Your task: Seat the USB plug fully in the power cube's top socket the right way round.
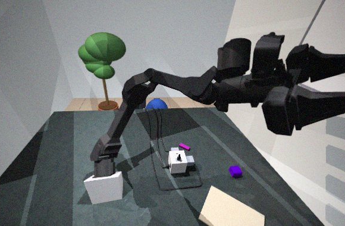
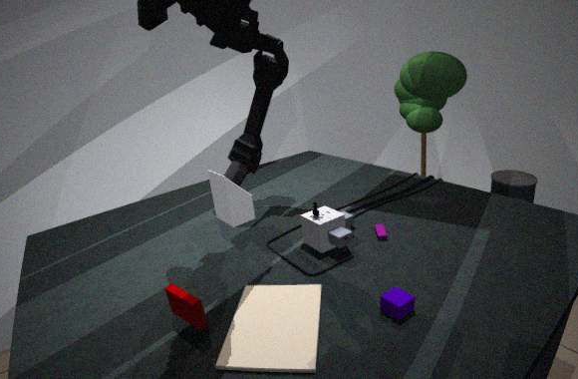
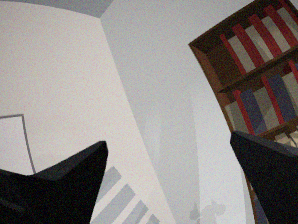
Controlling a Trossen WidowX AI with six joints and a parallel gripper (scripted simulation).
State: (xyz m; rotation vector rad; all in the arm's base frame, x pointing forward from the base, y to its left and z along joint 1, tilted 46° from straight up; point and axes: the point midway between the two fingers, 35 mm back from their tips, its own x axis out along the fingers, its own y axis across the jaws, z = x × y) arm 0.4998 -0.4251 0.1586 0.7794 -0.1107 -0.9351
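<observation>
The dark USB plug lies 52 cm below my gripper tip, 31 cm to the left of it and 15 cm behind it. From my gripper tip the other things lie so: cream sheet (61 cm below, 9 cm to the left, 5 cm ahead); purple cube (60 cm below, 28 cm to the left, 15 cm ahead); red block (58 cm below, 6 cm behind, 5 cm to the right).
</observation>
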